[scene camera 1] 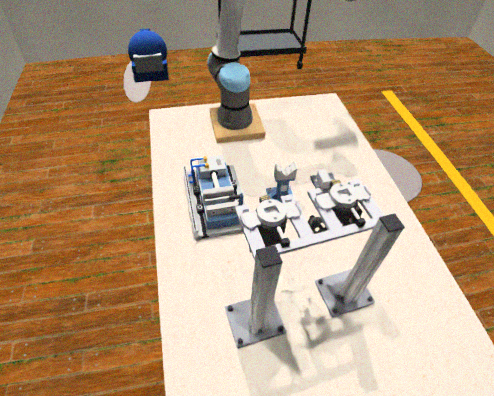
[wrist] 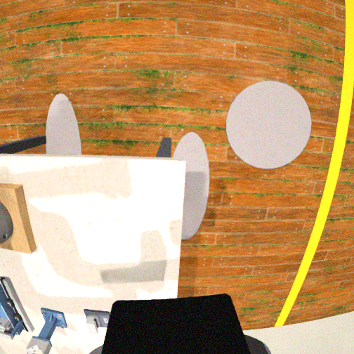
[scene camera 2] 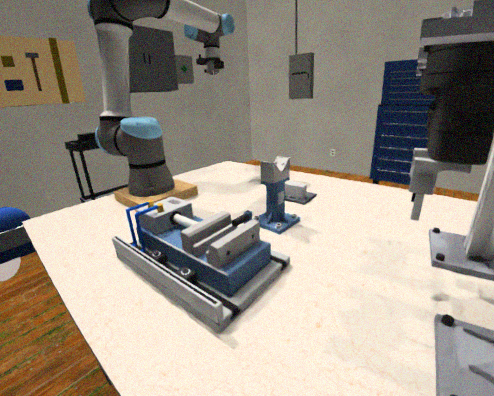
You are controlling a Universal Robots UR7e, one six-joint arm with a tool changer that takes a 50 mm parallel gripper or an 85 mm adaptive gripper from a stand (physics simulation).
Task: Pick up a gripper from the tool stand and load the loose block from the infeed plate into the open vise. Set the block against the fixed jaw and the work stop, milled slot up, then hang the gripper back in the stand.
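Places are measured from the arm's base along level axes (x ahead, y left, z up), in metres.
Pixels of known places: end effector, tool point: [scene camera 2: 212,72]; arm's base, origin of the base link: [scene camera 1: 234,118] [scene camera 2: 152,188].
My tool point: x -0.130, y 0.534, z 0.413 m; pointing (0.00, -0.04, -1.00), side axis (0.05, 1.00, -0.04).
Note:
Ahead of a thing's pixels: the offset from my tool point to its top centre. "spot": to the spot under its first point.
The loose grey block @[0.398 m down, 0.565 m ahead, 0.336 m right] [scene camera 1: 324,178] [scene camera 2: 296,190] lies on the dark infeed plate @[0.438 m down, 0.567 m ahead, 0.323 m right] [scene camera 2: 306,198] behind the blue pedestal. The blue vise @[0.347 m down, 0.522 m ahead, 0.735 m right] [scene camera 1: 220,220] [scene camera 2: 250,267] has a gap between its moving jaw [scene camera 2: 206,232] and its fixed jaw [scene camera 2: 235,243]. A dark rod @[0.350 m down, 0.598 m ahead, 0.692 m right] [scene camera 2: 242,218] shows beside the jaws. The tool stand [scene camera 1: 262,292] holds two hanging grippers. One hanging gripper [scene camera 2: 462,112] is close in scene camera 2, with one finger plainly visible; the hanging grippers' finger gaps are hidden. The arm's tool changer [scene camera 2: 212,65] is high above the table and carries no gripper.
A blue pedestal [scene camera 1: 284,187] [scene camera 2: 275,202] with a V-shaped top stands between the vise and infeed plate. The stand's second post @[spot: 0.216 m down, 1.014 m ahead, 0.497 m right] [scene camera 1: 367,265] rises at the right. The robot base sits on a wooden block [scene camera 1: 240,134] [scene camera 2: 186,190] [wrist: 25,220]. A black part [wrist: 175,325] fills the wrist view's lower middle.

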